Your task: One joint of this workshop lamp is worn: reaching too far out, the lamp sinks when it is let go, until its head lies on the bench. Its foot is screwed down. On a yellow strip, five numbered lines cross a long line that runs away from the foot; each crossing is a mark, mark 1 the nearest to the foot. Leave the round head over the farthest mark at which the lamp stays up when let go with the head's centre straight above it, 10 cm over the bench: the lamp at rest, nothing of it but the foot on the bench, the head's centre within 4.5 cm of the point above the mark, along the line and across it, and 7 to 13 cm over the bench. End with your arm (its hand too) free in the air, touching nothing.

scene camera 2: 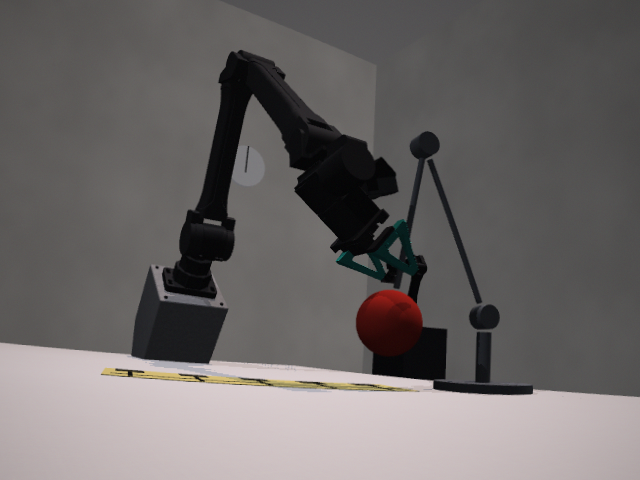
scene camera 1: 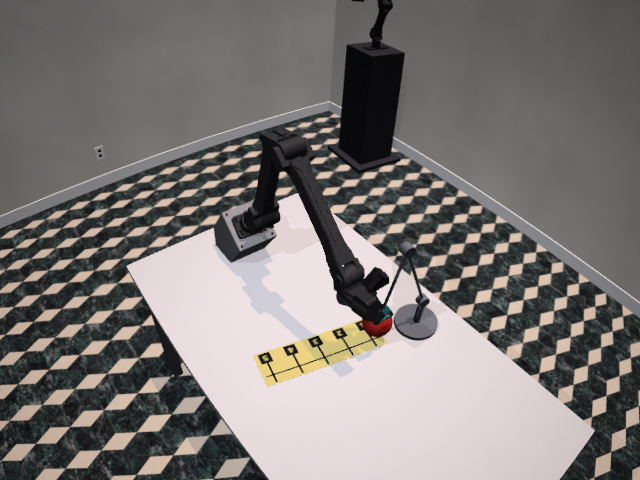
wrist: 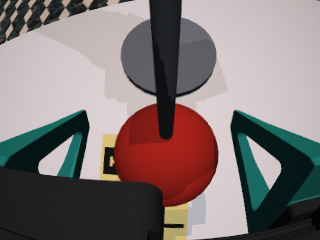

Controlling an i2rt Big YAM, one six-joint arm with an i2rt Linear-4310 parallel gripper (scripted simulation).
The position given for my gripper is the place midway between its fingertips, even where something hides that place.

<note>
In view: my gripper (scene camera 2: 398, 275), a yellow strip (scene camera 1: 283, 363) and a round lamp foot (scene camera 1: 413, 322).
My gripper shows as well in the wrist view (wrist: 159, 118). The round lamp foot also shows in the wrist view (wrist: 197, 53).
</note>
